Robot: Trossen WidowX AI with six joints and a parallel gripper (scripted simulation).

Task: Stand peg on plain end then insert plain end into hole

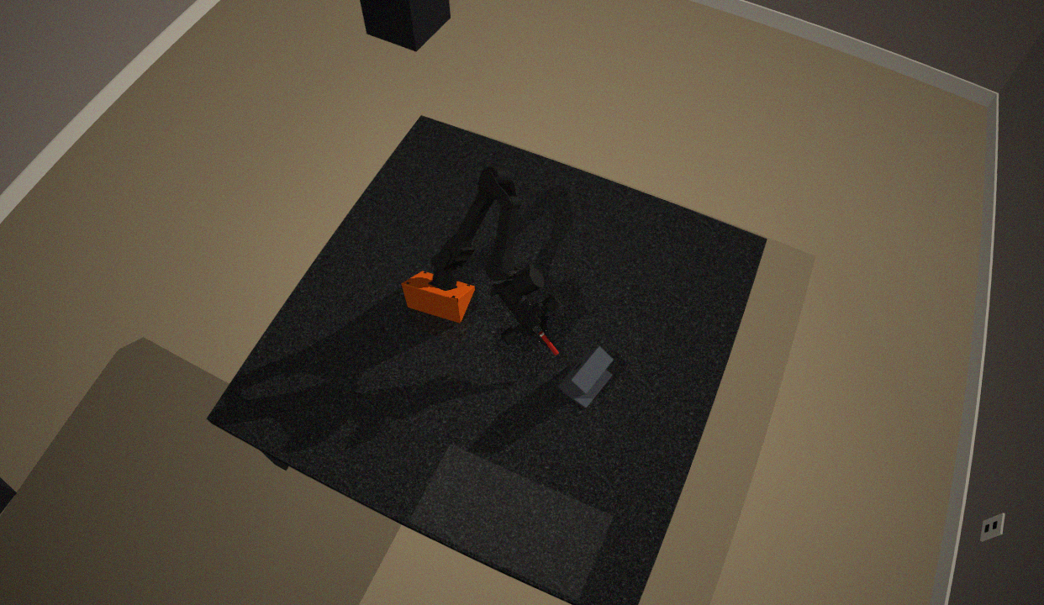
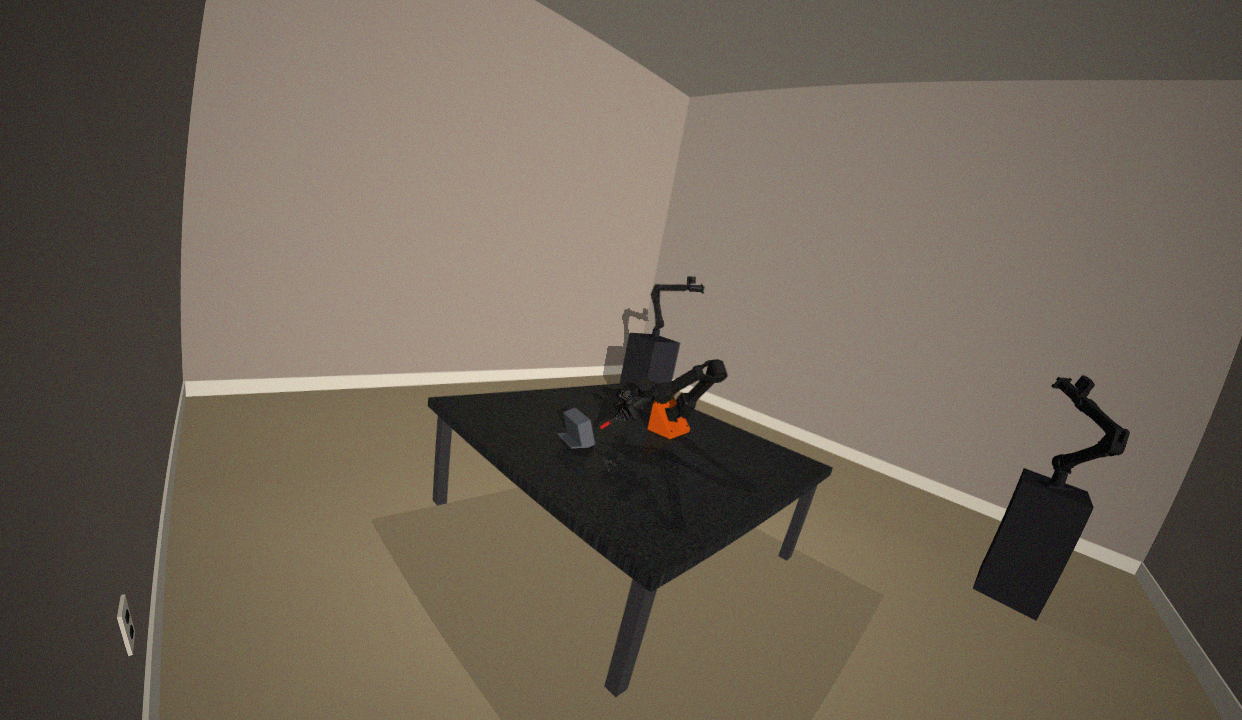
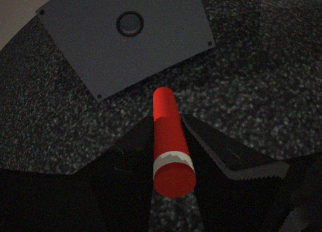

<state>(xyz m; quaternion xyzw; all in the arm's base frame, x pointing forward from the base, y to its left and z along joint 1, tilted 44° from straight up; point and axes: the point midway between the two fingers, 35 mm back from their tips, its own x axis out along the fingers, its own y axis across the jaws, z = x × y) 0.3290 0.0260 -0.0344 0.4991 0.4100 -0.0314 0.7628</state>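
My gripper tip is 130 mm short of the grey sloped panel, 20 mm to the left of it and 20 mm above it. The rest, counted from my gripper tip: red peg: 10 mm behind, 10 mm above.
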